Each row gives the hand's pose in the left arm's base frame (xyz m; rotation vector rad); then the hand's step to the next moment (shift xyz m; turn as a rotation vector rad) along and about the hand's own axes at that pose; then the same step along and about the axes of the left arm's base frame.
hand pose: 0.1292 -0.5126 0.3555 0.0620 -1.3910 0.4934
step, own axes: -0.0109 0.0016 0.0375 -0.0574 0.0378 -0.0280
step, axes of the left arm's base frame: -0.0363 -0.0141 -0.0035 0.0065 0.0260 -0.0692
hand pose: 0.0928 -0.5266 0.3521 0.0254 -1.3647 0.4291
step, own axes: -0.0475 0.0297 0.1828 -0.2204 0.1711 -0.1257
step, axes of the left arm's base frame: -0.1877 -0.0342 -0.0122 0.0340 0.1287 -0.2755
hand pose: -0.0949 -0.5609 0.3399 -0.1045 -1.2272 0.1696
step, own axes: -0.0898 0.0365 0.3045 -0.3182 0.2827 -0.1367
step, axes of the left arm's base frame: -0.3189 0.0156 0.0123 0.0043 0.2204 -0.3889
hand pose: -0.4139 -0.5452 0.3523 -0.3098 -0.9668 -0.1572
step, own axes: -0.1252 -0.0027 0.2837 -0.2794 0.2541 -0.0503
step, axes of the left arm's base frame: -0.2932 0.0896 0.0468 -0.0493 0.2219 -0.3058
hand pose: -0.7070 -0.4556 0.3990 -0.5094 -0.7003 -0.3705
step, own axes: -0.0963 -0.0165 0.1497 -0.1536 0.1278 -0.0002
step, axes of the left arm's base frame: -0.1531 0.0847 0.0365 -0.0469 0.1276 -0.1464
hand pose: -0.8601 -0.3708 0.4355 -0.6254 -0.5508 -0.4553
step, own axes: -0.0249 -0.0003 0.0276 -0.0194 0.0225 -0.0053
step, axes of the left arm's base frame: -0.0285 0.0235 0.0038 -0.0006 0.0173 -0.0247
